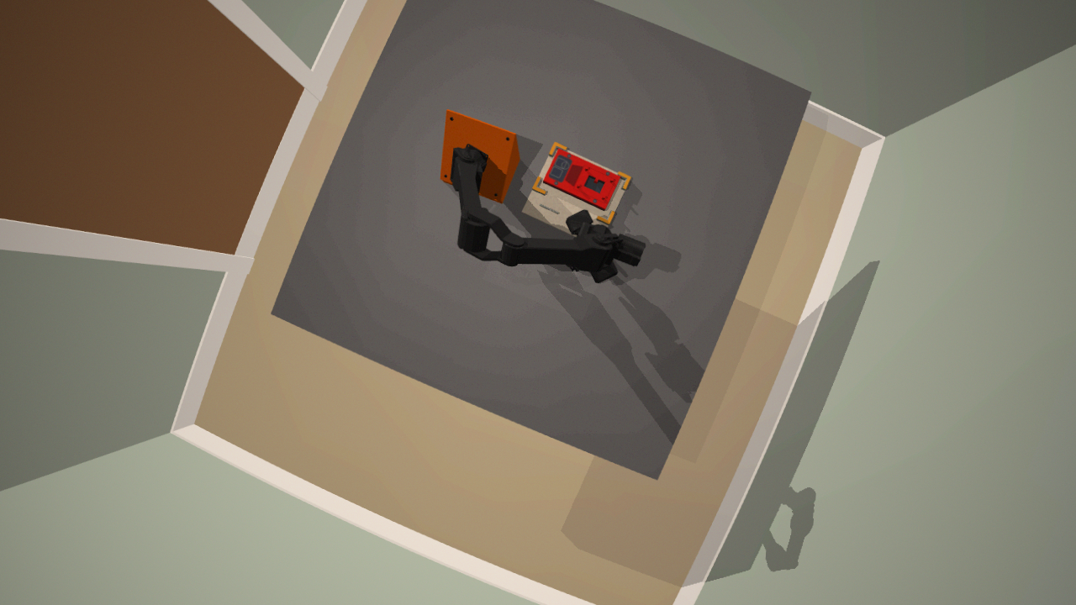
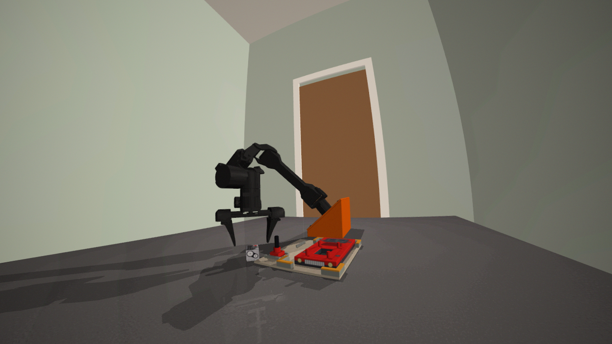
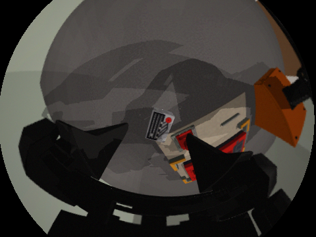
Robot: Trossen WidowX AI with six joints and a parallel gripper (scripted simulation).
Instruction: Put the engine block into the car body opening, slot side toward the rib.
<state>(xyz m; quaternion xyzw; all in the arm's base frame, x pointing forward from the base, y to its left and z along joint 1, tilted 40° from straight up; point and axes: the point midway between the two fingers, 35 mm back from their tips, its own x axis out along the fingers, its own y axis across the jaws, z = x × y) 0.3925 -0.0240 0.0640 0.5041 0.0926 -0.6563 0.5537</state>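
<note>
The engine block lies 30 mm below my gripper tip.
</note>
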